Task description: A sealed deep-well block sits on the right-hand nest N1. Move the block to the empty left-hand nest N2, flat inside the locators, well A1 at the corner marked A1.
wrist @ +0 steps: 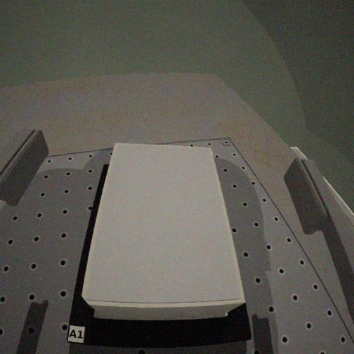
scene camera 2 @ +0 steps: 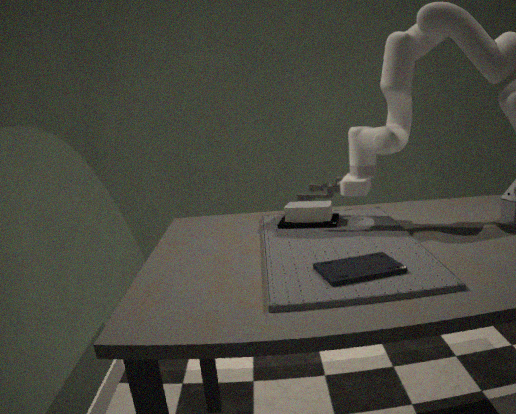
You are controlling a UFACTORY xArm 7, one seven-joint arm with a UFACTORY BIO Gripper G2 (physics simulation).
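Frame: origin at the arm's base, x back, y left, z down, level; metres.
Where they show: hand, its tool point: (scene camera 2: pixel 311 192).
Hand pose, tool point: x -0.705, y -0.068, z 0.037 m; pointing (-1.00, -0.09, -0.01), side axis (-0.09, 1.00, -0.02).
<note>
After its pixels a point has its place.
The white sealed block (scene camera 2: pixel 307 212) {x -0.715, y -0.027, z 0.086 m} (wrist: pixel 162 225) sits on the black nest N1 (scene camera 2: pixel 308 225) {x -0.711, y -0.008, z 0.117 m} (wrist: pixel 165 334), the farther nest in the scene view. A white A1 label (wrist: pixel 76 334) shows at the nest's near left corner in the wrist view. The block's wells and its own A1 corner cannot be made out. My gripper (scene camera 2: pixel 304 192) {x -0.705, y -0.068, z 0.037 m} (wrist: pixel 165 182) is open and empty. It is above the block, with one finger out to each side and wide gaps between fingers and block in the wrist view. The dark, empty nest N2 (scene camera 2: pixel 360 269) {x -0.566, y 0.363, z 0.113 m} lies nearer in the scene view.
Both nests stand on a grey perforated board (scene camera 2: pixel 295 285) {x -0.690, y 0.415, z 0.125 m} (wrist: pixel 37 239) on the table (scene camera 2: pixel 200 280) {x -0.900, y 0.361, z 0.138 m} (wrist: pixel 150 100). The board's edge and the table's edge lie beyond the block in the wrist view. The arm reaches in from the right in the scene view.
</note>
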